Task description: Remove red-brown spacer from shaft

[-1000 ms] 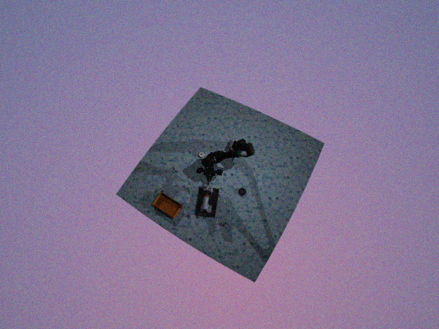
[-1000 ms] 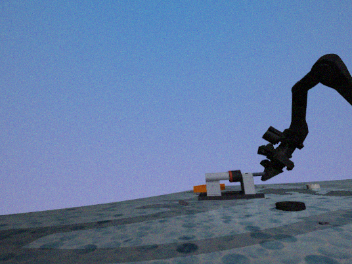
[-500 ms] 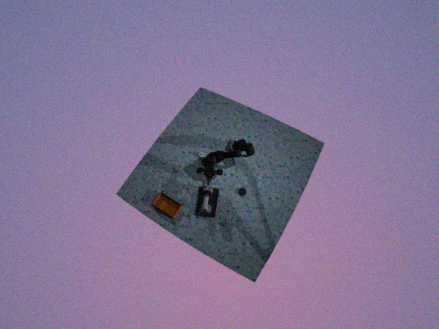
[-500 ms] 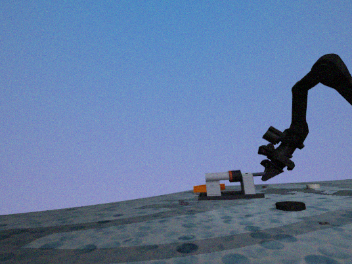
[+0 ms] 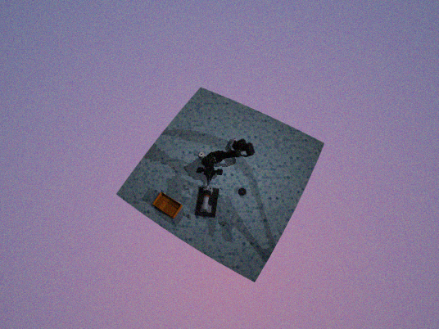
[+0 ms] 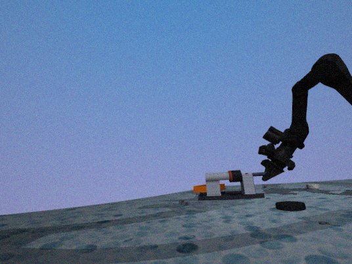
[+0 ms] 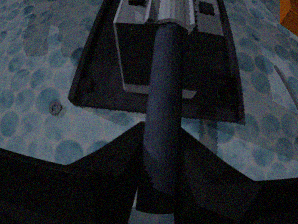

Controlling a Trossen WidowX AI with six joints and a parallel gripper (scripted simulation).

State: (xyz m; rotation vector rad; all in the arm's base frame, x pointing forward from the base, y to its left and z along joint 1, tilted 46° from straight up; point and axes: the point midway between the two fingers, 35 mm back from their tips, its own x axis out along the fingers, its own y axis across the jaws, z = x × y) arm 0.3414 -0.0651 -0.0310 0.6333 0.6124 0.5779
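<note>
My gripper tip is 4 cm short of the dark shaft, 3 cm below it and 1 cm to the right of it. From my gripper tip the other things lie so: thin dark rod 13 cm to the right, 11 cm ahead, 5 cm below; then dark disc 25 cm to the left, 5 cm below, 4 cm behind; then orange tray 29 cm ahead, 22 cm to the right, 4 cm below.
</note>
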